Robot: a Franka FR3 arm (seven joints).
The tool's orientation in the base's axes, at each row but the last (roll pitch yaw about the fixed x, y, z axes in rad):
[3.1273 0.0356 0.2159]
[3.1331 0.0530 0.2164]
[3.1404 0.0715 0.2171]
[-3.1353 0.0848 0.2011]
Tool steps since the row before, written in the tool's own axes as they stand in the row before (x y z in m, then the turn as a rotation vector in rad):
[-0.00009 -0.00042 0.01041 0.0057 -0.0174 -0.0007]
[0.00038 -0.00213 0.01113 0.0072 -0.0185 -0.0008]
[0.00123 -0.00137 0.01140 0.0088 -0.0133 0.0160]
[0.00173 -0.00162 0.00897 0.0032 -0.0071 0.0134]
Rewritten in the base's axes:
[-0.00051 0.00017 -0.01041 0.0019 0.0182 0.0002]
[-0.00064 0.00194 -0.01115 0.0031 0.0196 0.0003]
[0.00011 0.00141 -0.01146 0.0046 0.0146 -0.0166]
[0.00061 0.00184 -0.00907 0.0006 0.0075 -0.0136]

